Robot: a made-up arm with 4 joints. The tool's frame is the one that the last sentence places.
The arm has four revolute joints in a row. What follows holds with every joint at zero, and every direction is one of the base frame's. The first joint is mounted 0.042 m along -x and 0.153 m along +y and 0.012 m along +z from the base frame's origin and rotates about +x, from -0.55 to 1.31 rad. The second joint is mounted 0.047 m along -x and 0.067 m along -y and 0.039 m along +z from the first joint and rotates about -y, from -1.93 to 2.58 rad. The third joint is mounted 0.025 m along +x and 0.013 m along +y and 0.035 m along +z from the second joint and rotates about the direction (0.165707, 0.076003, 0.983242), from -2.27 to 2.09 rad. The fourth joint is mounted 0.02 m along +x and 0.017 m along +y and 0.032 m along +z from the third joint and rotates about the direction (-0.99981, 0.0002, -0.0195), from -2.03 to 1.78 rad. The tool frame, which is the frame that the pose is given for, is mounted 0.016 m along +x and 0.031 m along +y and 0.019 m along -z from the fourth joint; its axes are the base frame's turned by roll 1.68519, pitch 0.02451 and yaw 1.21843 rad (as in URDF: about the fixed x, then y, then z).
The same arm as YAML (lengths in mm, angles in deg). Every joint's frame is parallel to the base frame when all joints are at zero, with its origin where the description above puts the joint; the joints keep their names.
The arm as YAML. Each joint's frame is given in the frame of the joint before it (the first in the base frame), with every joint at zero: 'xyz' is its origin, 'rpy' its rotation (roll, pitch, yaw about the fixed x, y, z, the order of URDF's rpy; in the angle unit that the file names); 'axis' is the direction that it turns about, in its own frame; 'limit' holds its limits. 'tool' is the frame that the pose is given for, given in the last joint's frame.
units:
  length: mm
  angle: deg
joints:
  - name: joint 1
    type: revolute
    origin:
      xyz: [-42.0, 153.0, 12.0]
      rpy: [0.0, 0.0, 0.0]
    axis: [1.0, 0.0, 0.0]
    limit:
      lower: -31.51
      upper: 75.06
  - name: joint 2
    type: revolute
    origin:
      xyz: [-47.0, -67.0, 39.0]
      rpy: [0.0, 0.0, 0.0]
    axis: [0.0, -1.0, 0.0]
    limit:
      lower: -110.58
      upper: 147.82
  - name: joint 3
    type: revolute
    origin:
      xyz: [25.0, 13.0, 35.0]
      rpy: [0.0, 0.0, 0.0]
    axis: [0.165707, 0.076003, 0.983242]
    limit:
      lower: -130.06
      upper: 119.75
  - name: joint 4
    type: revolute
    origin:
      xyz: [20.0, 17.0, 32.0]
      rpy: [0.0, 0.0, 0.0]
    axis: [-0.99981, 0.0002, -0.0195]
    limit:
      lower: -116.31
      upper: 101.99
tool:
  origin:
    xyz: [16.0, 31.0, -19.0]
    rpy: [96.55, 1.4, 69.81]

